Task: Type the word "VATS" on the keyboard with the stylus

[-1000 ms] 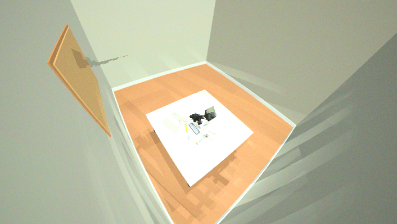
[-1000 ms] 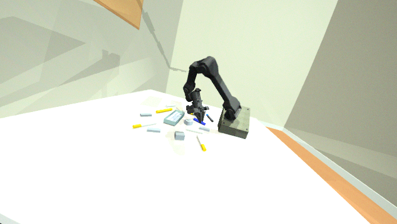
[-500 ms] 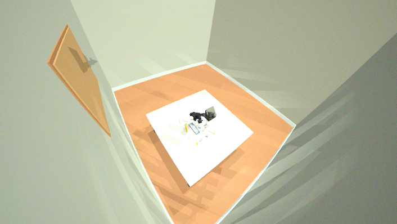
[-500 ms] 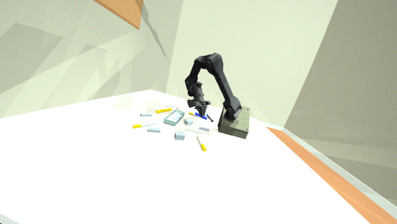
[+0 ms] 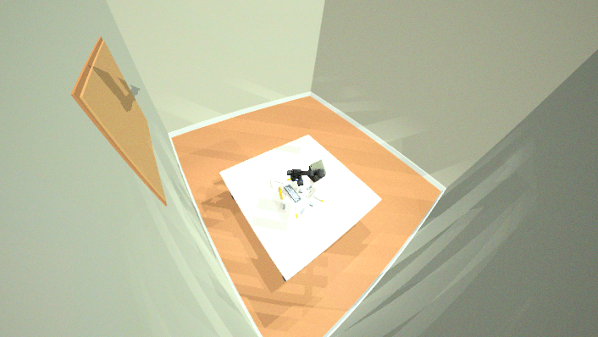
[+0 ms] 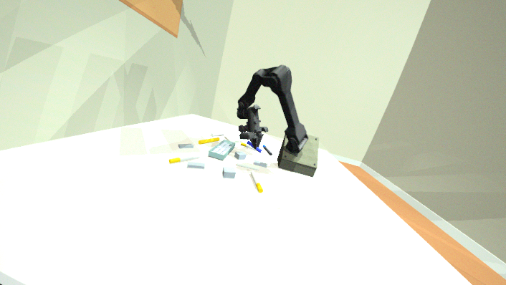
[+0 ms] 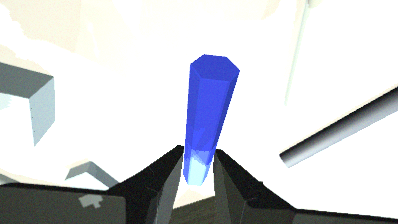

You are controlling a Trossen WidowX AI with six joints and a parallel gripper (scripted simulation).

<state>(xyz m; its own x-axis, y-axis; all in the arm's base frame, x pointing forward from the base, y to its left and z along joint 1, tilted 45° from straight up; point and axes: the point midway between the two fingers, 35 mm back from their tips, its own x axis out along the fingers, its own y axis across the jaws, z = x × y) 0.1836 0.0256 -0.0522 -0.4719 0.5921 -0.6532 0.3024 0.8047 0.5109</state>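
Now: the blue stylus 2 cm behind my gripper tip. From my gripper tip the other things lie so: yellow bar: 26 cm ahead, 3 cm to the left, 3 cm below; then keyboard: 15 cm ahead, 9 cm to the left, 2 cm below; then dark pen: 4 cm behind, 16 cm to the right, 3 cm below.
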